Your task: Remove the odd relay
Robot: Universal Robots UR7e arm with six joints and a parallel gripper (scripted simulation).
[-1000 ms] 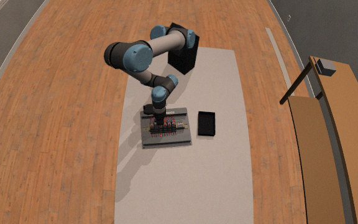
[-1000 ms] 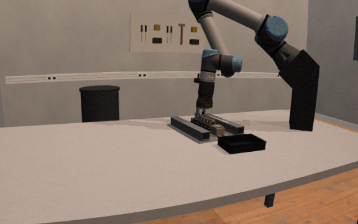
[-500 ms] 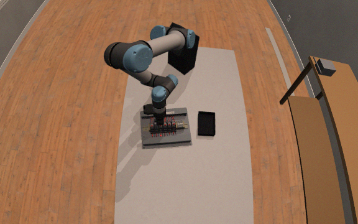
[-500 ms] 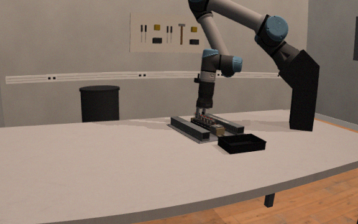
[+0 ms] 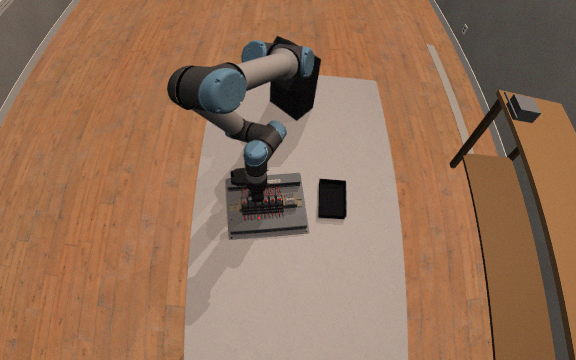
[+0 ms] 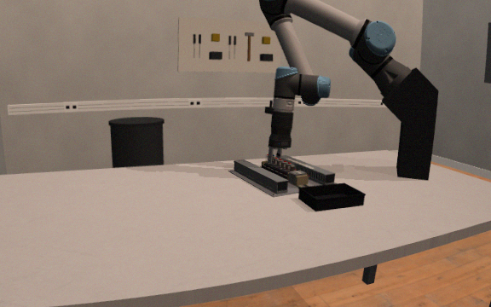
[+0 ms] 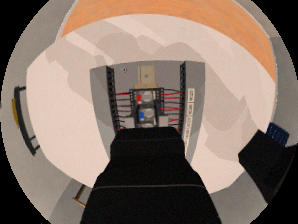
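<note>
The red-button relay lies 30 mm to the right of my hand and 10 mm below it. Also, from my hand: grey relay panel 60 mm to the left, 40 mm below, 10 mm ahead; black parts tray 320 mm to the left, 50 mm ahead, 40 mm below.
</note>
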